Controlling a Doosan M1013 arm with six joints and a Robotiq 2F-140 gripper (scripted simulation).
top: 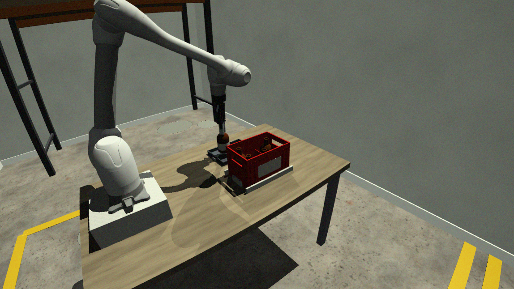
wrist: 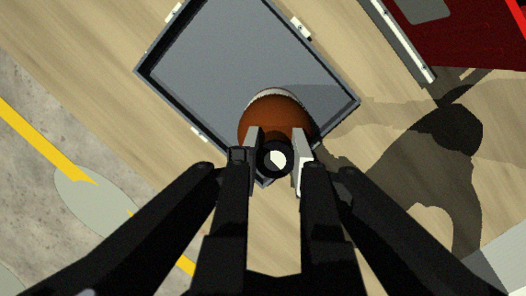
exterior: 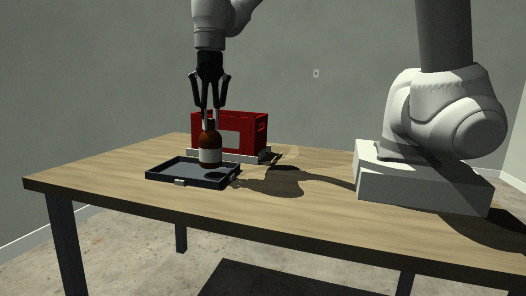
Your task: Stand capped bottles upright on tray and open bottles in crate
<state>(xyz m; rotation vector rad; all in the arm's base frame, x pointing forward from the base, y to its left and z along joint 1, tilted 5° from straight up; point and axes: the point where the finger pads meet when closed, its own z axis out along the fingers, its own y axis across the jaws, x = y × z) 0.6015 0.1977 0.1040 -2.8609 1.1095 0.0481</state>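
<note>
Now: the brown capped bottle 70 mm below my hand. From my hand the other things lie so: red crate (60 mm ahead, 280 mm to the right, 110 mm below); dark tray (50 mm ahead, 10 mm to the left, 180 mm below).
</note>
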